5 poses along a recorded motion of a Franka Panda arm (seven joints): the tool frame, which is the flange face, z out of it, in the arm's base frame.
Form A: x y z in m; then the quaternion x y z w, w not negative.
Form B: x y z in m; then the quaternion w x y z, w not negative. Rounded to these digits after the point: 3 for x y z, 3 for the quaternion.
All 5 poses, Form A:
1: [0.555 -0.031 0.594 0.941 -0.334 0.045 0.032]
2: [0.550 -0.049 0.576 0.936 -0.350 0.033 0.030]
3: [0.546 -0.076 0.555 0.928 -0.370 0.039 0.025]
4: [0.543 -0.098 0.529 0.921 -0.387 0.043 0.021]
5: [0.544 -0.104 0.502 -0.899 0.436 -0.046 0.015]
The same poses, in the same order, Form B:
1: [0.555 -0.031 0.594 0.032 0.941 -0.334 0.045]
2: [0.550 -0.049 0.576 0.030 0.936 -0.350 0.033]
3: [0.546 -0.076 0.555 0.025 0.928 -0.370 0.039]
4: [0.543 -0.098 0.529 0.021 0.921 -0.387 0.043]
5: [0.544 -0.104 0.502 0.015 -0.899 0.436 -0.046]
